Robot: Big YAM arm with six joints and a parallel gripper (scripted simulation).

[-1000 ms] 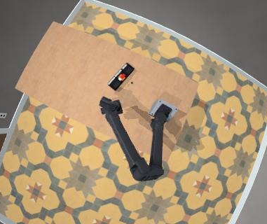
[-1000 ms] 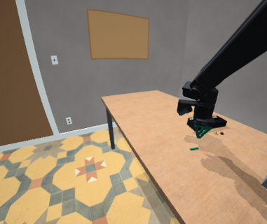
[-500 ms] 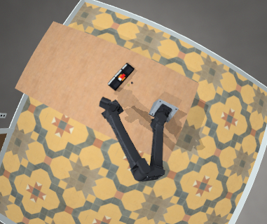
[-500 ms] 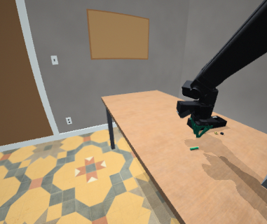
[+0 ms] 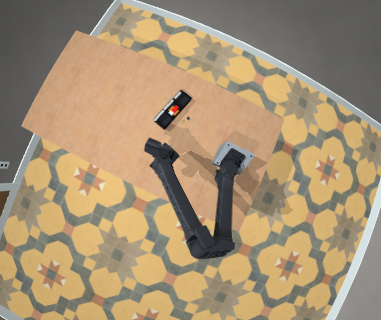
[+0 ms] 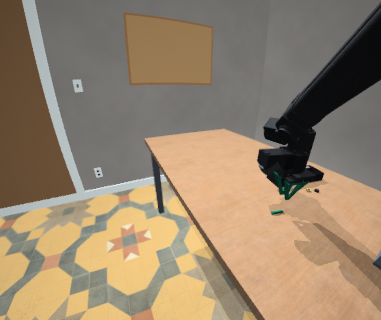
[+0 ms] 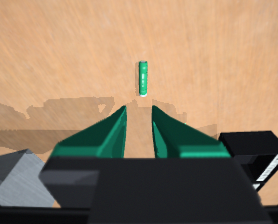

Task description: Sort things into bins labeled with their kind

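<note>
Right now my hand is 70 mm above the green battery. Round my hand: orange block (250 mm to the right, 110 mm ahead, 70 mm below); black nut (260 mm to the right, 70 mm below, 10 mm ahead); yellow nut (220 mm to the right, 70 mm below, 30 mm ahead).
</note>
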